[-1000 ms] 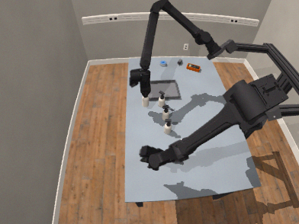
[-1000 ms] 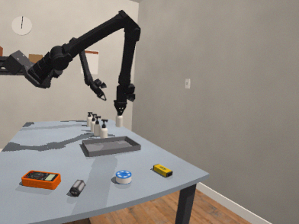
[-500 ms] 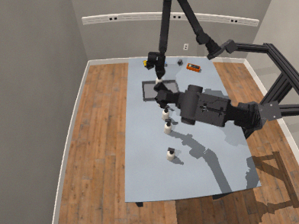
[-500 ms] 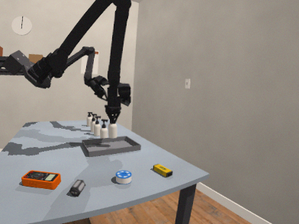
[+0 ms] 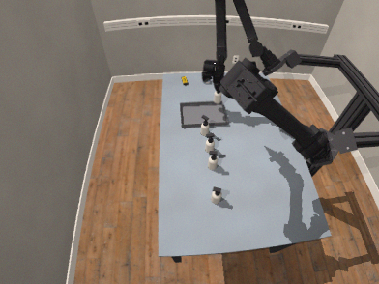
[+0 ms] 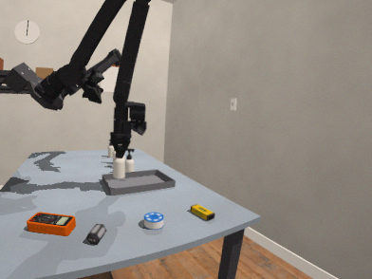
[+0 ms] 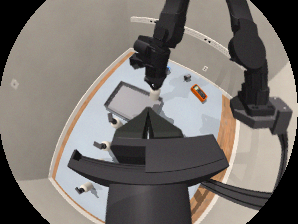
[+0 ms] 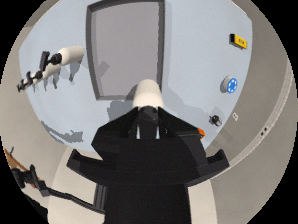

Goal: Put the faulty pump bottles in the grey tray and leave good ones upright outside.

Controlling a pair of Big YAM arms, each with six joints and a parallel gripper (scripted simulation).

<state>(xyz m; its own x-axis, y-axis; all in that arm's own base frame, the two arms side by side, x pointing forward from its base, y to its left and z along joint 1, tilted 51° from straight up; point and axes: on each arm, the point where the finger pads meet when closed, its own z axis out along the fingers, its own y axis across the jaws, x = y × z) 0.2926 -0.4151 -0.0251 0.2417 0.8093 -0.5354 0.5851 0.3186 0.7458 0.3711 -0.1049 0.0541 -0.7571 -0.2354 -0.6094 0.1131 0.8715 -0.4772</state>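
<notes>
Now: right hand 100 mm short of the grey tray, 60 mm to the right of it and 150 mm above it. The rest, counted from my right hand: blue-and-white roll: 20 mm ahead, 300 mm to the right, 140 mm below; then yellow tool: 190 mm ahead, 320 mm to the right, 150 mm below; then orange multimeter: 280 mm behind, 220 mm to the right, 140 mm below.
</notes>
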